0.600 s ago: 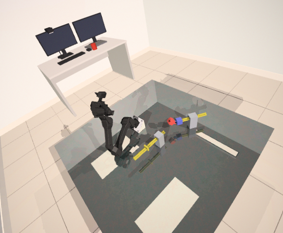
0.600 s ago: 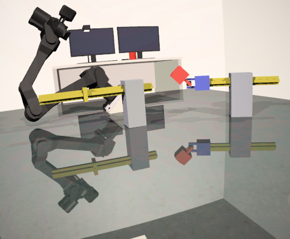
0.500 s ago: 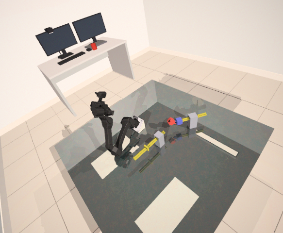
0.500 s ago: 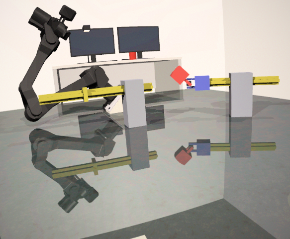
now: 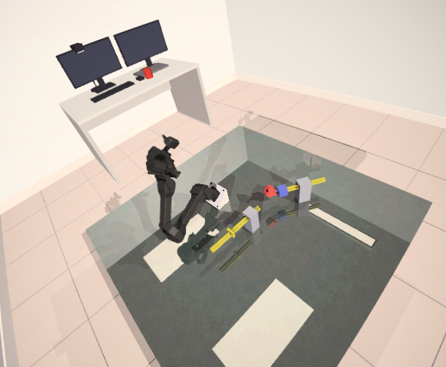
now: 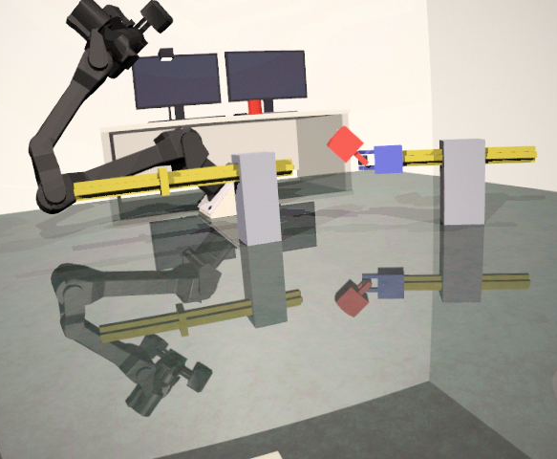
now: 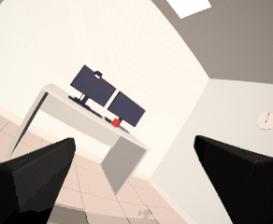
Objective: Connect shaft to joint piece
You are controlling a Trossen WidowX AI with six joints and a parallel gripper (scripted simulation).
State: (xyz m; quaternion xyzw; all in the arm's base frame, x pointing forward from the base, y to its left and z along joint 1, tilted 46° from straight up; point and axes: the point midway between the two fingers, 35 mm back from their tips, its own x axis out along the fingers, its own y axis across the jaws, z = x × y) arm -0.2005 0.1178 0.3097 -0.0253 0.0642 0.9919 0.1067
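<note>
The red joint piece lies 42 cm ahead of my gripper tip, 32 cm to the left of it and 27 cm below it.
</note>
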